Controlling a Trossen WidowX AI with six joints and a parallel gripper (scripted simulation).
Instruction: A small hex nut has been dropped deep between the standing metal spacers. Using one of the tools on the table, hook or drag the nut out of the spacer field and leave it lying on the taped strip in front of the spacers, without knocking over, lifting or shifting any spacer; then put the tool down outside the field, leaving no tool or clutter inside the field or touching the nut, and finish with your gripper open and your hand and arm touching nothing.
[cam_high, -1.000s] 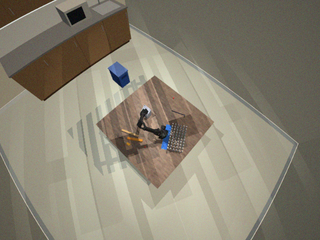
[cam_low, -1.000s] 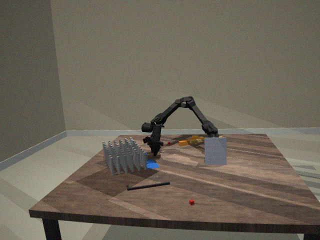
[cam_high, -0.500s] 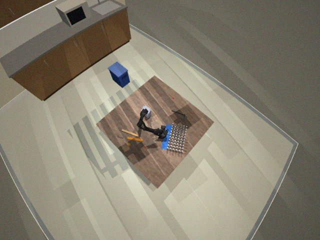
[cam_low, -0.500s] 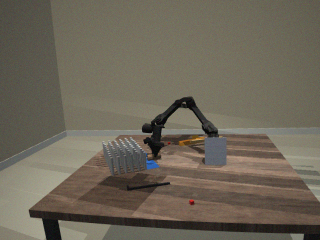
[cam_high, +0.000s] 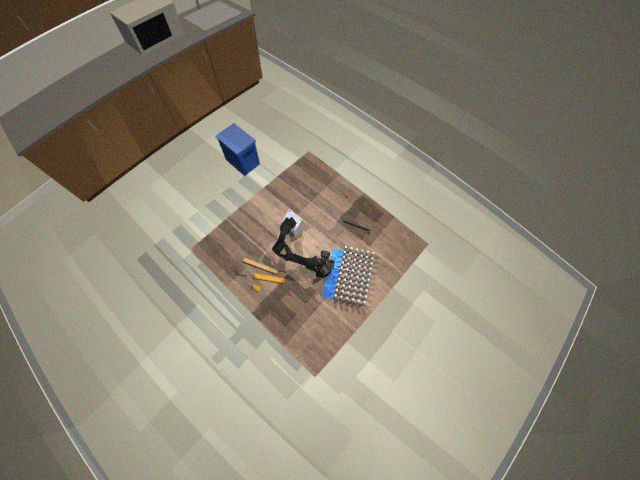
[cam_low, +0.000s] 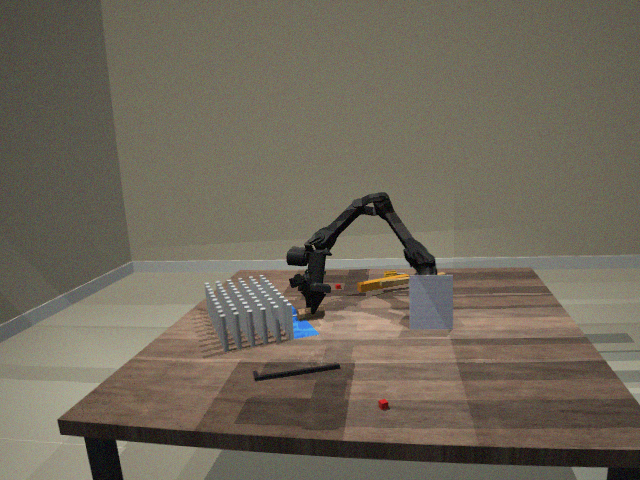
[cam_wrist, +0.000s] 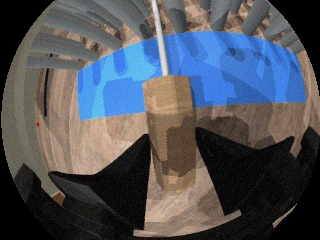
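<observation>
My gripper tip is 7 cm short of the blue taped strip and 2 cm above it. From my gripper tip the other things lie so: pick tool: 8 cm ahead, 6 cm to the left.
</observation>
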